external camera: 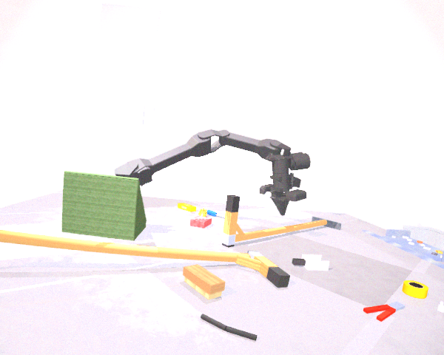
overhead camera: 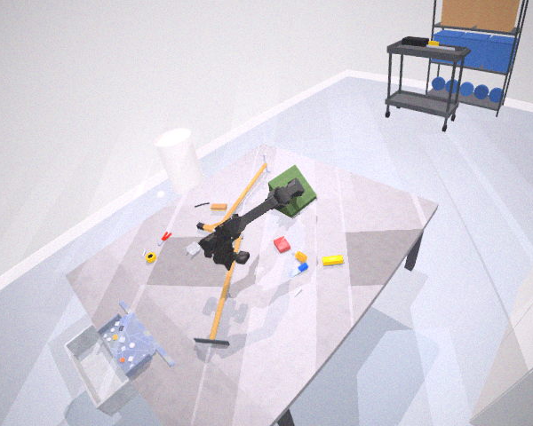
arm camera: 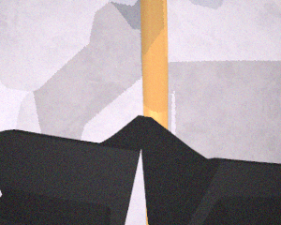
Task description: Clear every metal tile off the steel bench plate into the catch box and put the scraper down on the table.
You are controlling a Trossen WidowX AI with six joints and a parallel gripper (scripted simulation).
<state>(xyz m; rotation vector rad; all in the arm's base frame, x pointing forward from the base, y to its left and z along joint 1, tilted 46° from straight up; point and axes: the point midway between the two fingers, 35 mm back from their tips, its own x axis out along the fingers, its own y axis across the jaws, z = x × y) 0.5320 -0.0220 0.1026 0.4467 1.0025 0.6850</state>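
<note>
My gripper tip is now 20 mm short of the long scraper and 10 mm to the left of it. From my gripper tip the other things lie so: blue piece: 220 mm to the left, 190 mm behind, 60 mm below; red block: 280 mm behind, 70 mm to the left, 60 mm below; yellow tape roll: 450 mm to the right, 130 mm ahead, 60 mm below.
</note>
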